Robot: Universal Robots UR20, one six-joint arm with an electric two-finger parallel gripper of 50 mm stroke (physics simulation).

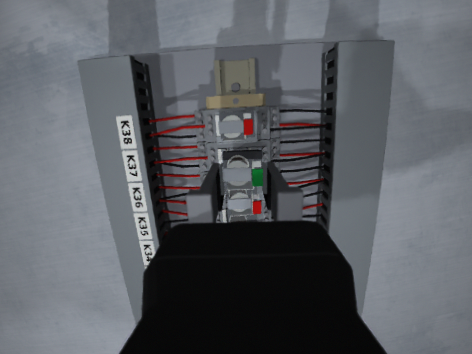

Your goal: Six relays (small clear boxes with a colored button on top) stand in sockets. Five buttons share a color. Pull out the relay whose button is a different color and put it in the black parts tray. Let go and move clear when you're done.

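Frame: origin at the arm's base, x up, y left, z back, level; metres.
Where they show: gripper, fingertip midpoint: (pixel 243 177).
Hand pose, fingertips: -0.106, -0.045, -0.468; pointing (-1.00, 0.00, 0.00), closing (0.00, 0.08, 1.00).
Note:
Each offset is from my fingertips to the top centre of the thing, as dx, dy, dz. "spot": to the spot under its first point.
My gripper (pixel 243 177) is shut on the relay with the green button @(+0.034, -0.009, +0.001) (pixel 236 176), with one finger on each side of it. This relay looks larger than its neighbours and is raised with the fingers above the socket row; its lower end is hidden. A relay with a red button @(+0.005, -0.036, -0.001) (pixel 231 127) stands in its socket at the top end of the row. Another relay with a red button @(+0.007, +0.021, -0.002) (pixel 240 204) shows just below the held one. The other relays are hidden behind the black gripper body. The black parts tray does not show.
Grey slotted wire ducts stand left (pixel 107 100) and right (pixel 361 115) of the row, with red and black wires running to the sockets. The left duct bears labels, K38 to K34 visible. A beige end stop @(-0.024, -0.054, +0.001) (pixel 220 101) and rail @(spot: -0.061, -0.080, +0.004) (pixel 236 72) lie beyond the top relay.

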